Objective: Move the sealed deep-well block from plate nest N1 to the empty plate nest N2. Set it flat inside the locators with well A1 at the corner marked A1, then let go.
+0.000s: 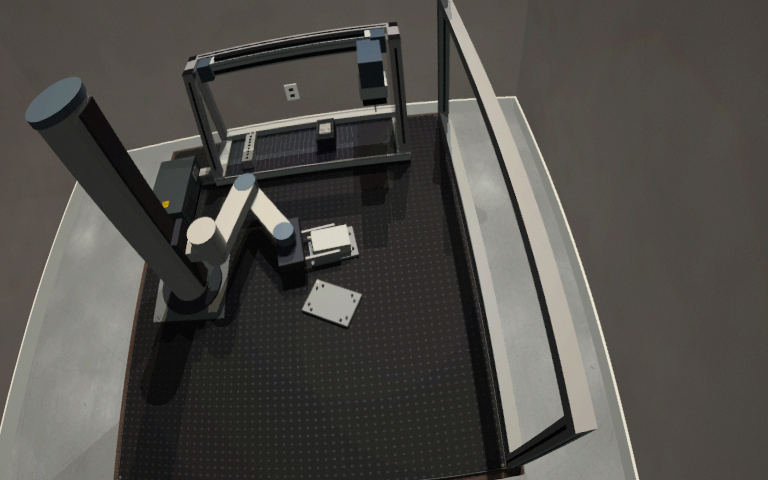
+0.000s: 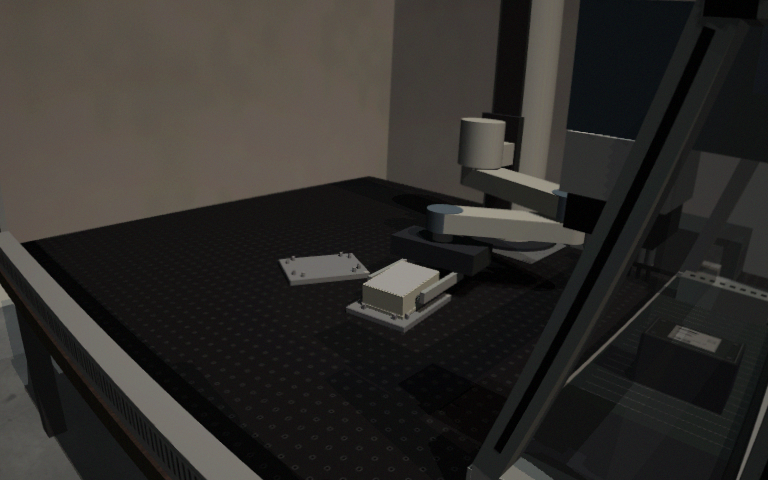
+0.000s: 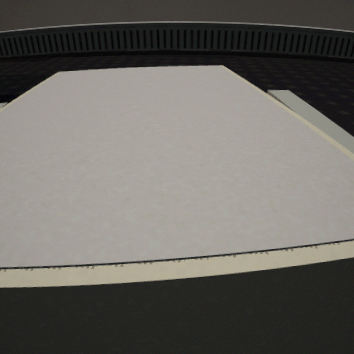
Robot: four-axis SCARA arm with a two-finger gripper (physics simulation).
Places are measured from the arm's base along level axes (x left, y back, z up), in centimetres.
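Pixels of known places: gripper, between the fingertips: [image 1: 337, 238] [image 2: 394, 289] [image 3: 140, 117]; arm's base, origin of its link: [image 1: 193, 285] [image 2: 507, 239].
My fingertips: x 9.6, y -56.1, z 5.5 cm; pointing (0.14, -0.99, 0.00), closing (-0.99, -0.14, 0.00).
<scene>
For each thing: its middle in the pictures, then the offset to it from my fingertips. "spot": a spot on its surface instead.
- cream deep-well block, middle of its body: [image 3: 140, 161] [image 2: 402, 288] [image 1: 330, 241] dy +2.4, dx -0.4, dz -0.5 cm
- nest N1, a spot on its surface: [image 2: 356, 311] [image 1: 357, 249] spot: dy -6.3, dx -3.0, dz -3.2 cm
- bare nest N2, middle of its body: [image 2: 322, 266] [image 1: 331, 302] dy +3.1, dx -22.3, dz -3.1 cm
- hanging head, a spot on its surface: [image 1: 370, 65] spot: dy -17.7, dx +36.9, dz +43.2 cm
A cream deep-well block [image 1: 327, 240] [image 2: 390, 300] [image 3: 165, 165] with a pale sealed top is at nest N1 [image 1: 354, 244] [image 2: 356, 311], a grey plate with small locator pins. Its outer end is low near the pins. Its arm-side end looks slightly higher; the fingers hide its seating. My gripper [image 1: 336, 238] [image 2: 396, 286] [image 3: 140, 117] is shut on the block, with one long finger along each long side. The bare nest N2 [image 1: 332, 303] [image 2: 323, 268] lies apart, turned at another angle. No A1 mark is readable.
A gantry frame [image 1: 403, 90] with a hanging head [image 1: 370, 65] stands behind the nests. A small dark box [image 1: 325, 140] [image 2: 688, 362] is under it. A tall guard frame [image 1: 523, 209] runs along the right. The arm column [image 1: 127, 198] stands at the left.
</scene>
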